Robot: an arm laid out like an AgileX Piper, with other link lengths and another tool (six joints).
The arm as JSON. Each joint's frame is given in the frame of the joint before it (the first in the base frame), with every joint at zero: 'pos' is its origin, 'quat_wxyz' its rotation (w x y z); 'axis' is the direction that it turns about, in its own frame. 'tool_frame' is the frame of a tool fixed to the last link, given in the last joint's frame.
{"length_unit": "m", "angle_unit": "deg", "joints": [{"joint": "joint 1", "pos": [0.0, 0.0, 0.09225], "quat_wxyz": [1.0, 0.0, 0.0, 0.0], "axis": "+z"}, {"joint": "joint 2", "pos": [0.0, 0.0, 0.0], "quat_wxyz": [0.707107, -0.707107, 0.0, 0.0], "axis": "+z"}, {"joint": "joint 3", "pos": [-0.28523, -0.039, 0.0], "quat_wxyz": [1.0, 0.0, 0.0, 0.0], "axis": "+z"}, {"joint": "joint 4", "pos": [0.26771, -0.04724, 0.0], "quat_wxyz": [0.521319, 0.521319, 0.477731, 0.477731], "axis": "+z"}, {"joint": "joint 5", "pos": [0.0, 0.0, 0.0], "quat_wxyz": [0.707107, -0.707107, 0.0, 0.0], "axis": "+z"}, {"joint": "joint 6", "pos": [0.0, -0.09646, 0.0], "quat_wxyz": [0.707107, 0.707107, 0.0, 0.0], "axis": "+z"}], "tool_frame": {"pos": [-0.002, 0.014, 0.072], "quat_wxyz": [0.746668, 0.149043, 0.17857, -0.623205]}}
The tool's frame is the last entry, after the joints.
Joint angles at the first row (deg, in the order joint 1, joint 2, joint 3, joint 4, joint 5, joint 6):
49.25, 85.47, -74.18, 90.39, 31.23, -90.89
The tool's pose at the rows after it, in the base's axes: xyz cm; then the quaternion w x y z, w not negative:
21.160 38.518 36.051 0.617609 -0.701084 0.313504 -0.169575
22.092 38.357 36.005 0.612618 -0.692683 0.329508 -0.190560
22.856 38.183 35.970 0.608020 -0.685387 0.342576 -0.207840
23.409 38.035 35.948 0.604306 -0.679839 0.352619 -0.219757
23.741 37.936 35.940 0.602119 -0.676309 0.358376 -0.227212
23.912 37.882 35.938 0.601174 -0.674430 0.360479 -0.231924
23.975 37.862 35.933 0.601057 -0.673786 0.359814 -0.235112
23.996 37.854 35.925 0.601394 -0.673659 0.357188 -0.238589
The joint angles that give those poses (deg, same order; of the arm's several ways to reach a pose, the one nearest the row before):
49.25, 85.47, -74.18, 90.54, 27.86, -91.28
49.25, 85.47, -74.18, 90.72, 24.65, -91.73
49.25, 85.47, -74.18, 90.90, 21.99, -92.13
49.25, 85.47, -74.18, 91.06, 20.05, -92.34
49.25, 85.47, -74.18, 91.23, 18.87, -92.59
49.25, 85.47, -74.18, 91.36, 18.26, -92.90
49.25, 85.47, -74.18, 91.44, 18.03, -93.28
49.25, 85.47, -74.18, 91.50, 17.95, -93.83

